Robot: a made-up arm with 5 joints. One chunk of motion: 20 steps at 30 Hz.
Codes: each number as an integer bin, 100 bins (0 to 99) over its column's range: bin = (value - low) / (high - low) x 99, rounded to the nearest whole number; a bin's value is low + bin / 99 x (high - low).
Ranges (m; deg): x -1.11..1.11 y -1.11..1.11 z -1.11..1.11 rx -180..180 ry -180..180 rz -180..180
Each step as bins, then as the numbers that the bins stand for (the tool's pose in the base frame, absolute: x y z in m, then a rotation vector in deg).
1 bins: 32 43 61 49 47 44
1 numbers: -0.3924 -0.1458 0.2579 -1.82 -9.09 -20.00
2 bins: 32 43 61 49 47 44
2 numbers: -0.3924 -0.1458 0.2579 -1.82 -9.09 -20.00
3 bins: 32 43 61 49 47 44
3 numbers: -0.3924 -0.1458 0.2579 -1.82 -9.09 -20.00
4 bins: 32 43 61 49 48 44
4 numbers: -0.3924 -0.1458 0.2579 -1.82 -5.45 -20.00
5 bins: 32 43 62 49 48 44
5 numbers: -0.3924 -0.1458 0.2803 -1.82 -5.45 -20.00
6 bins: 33 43 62 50 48 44
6 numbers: -0.3700 -0.1458 0.2803 1.82 -5.45 -20.00
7 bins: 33 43 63 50 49 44
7 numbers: -0.3700 -0.1458 0.3027 1.82 -1.82 -20.00
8 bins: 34 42 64 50 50 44
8 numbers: -0.3476 -0.1682 0.3252 1.82 1.82 -20.00
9 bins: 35 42 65 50 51 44
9 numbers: -0.3252 -0.1682 0.3476 1.82 5.45 -20.00
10 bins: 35 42 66 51 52 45
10 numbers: -0.3252 -0.1682 0.3700 5.45 9.09 -16.36
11 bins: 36 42 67 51 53 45
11 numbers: -0.3027 -0.1682 0.3924 5.45 12.73 -16.36
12 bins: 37 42 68 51 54 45
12 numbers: -0.2803 -0.1682 0.4148 5.45 16.36 -16.36
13 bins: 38 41 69 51 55 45
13 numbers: -0.2579 -0.1906 0.4373 5.45 20.00 -16.36
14 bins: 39 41 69 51 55 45
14 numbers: -0.2355 -0.1906 0.4373 5.45 20.00 -16.36
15 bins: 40 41 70 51 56 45
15 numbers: -0.2130 -0.1906 0.4597 5.45 23.64 -16.36
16 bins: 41 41 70 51 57 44
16 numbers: -0.1906 -0.1906 0.4597 5.45 27.27 -20.00
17 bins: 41 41 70 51 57 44
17 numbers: -0.1906 -0.1906 0.4597 5.45 27.27 -20.00
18 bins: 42 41 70 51 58 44
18 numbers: -0.1682 -0.1906 0.4597 5.45 30.91 -20.00
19 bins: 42 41 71 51 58 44
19 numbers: -0.1682 -0.1906 0.4821 5.45 30.91 -20.00
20 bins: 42 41 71 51 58 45
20 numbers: -0.1682 -0.1906 0.4821 5.45 30.91 -16.36
